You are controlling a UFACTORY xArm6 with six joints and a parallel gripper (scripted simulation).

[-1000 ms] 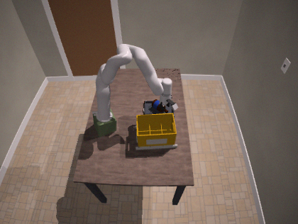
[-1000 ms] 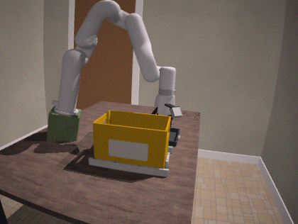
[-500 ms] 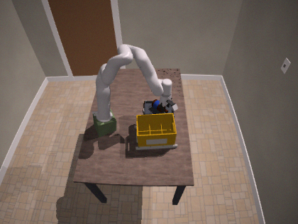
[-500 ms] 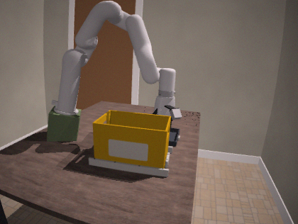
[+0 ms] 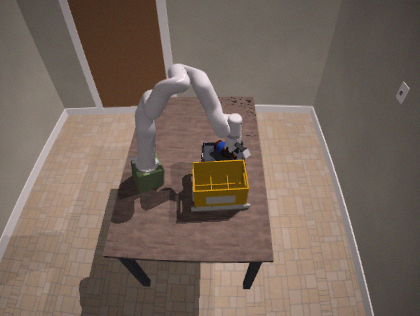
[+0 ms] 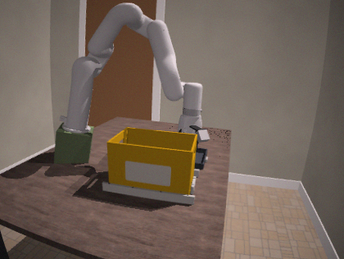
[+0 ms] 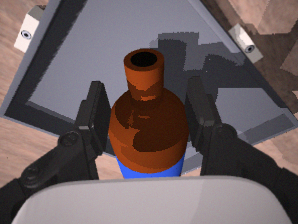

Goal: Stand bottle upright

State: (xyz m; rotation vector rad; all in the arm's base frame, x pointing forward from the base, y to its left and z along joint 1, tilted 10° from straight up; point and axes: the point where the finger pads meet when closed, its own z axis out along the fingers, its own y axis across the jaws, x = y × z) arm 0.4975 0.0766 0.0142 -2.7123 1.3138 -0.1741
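Now: the bottle 4 cm to the left of my hand, 3 cm behind it and 2 cm below it. Round my hand: yellow crate (23 cm to the right, 11 cm behind, 2 cm above); then tray (5 cm below, 4 cm to the left, 4 cm behind).
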